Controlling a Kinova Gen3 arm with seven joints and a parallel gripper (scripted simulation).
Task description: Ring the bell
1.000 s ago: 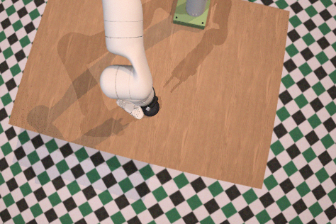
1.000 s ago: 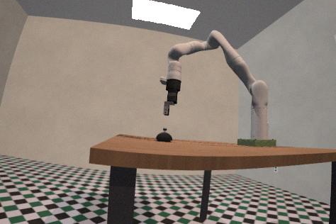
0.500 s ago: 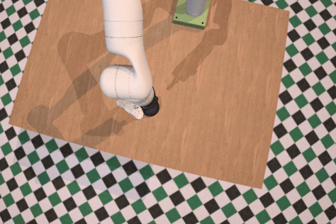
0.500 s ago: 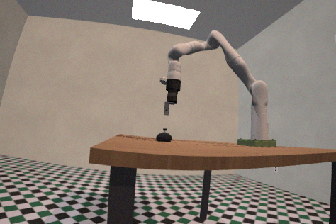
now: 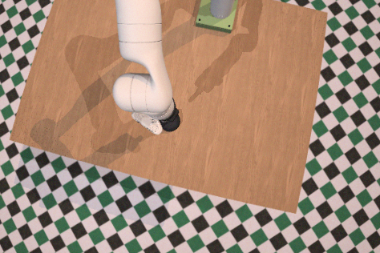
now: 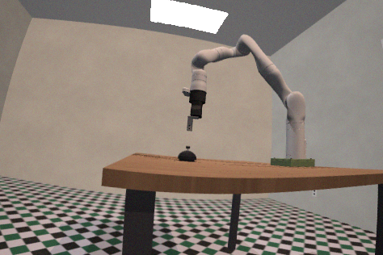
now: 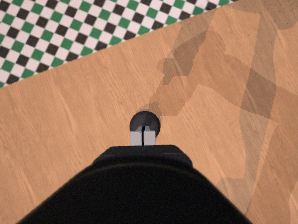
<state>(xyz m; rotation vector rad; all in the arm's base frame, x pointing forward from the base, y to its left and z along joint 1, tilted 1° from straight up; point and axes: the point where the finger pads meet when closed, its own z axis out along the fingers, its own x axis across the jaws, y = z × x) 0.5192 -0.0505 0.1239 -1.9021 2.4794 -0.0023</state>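
The bell button lies 100 mm below my hand. Round my hand: bell (110 mm below).
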